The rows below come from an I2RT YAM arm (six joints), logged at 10 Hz.
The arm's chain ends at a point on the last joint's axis. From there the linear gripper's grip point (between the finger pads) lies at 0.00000 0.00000 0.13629 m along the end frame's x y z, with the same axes.
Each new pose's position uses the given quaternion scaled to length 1; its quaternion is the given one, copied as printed.
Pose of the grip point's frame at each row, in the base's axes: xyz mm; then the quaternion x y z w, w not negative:
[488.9 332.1 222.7 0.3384 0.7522 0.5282 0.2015]
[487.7 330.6 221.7 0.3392 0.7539 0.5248 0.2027]
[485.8 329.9 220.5 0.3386 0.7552 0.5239 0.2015]
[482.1 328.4 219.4 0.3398 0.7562 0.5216 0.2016]
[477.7 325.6 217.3 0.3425 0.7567 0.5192 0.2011]
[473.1 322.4 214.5 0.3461 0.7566 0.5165 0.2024]
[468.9 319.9 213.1 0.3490 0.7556 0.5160 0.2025]
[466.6 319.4 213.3 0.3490 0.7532 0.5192 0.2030]
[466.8 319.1 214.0 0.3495 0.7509 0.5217 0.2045]
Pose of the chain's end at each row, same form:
[398.9 242.4 271.9 0.3384 0.7522 0.5282 0.2015]
[397.5 241.5 271.7 0.3392 0.7539 0.5248 0.2027]
[396.0 240.7 270.9 0.3386 0.7552 0.5239 0.2015]
[392.2 239.6 270.5 0.3398 0.7562 0.5216 0.2016]
[387.7 237.3 269.1 0.3425 0.7567 0.5192 0.2011]
[382.6 235.0 266.9 0.3461 0.7566 0.5165 0.2024]
[378.1 232.9 265.6 0.3490 0.7556 0.5160 0.2025]
[375.5 232.1 264.9 0.3490 0.7532 0.5192 0.2030]
[375.2 231.8 264.7 0.3495 0.7509 0.5217 0.2045]

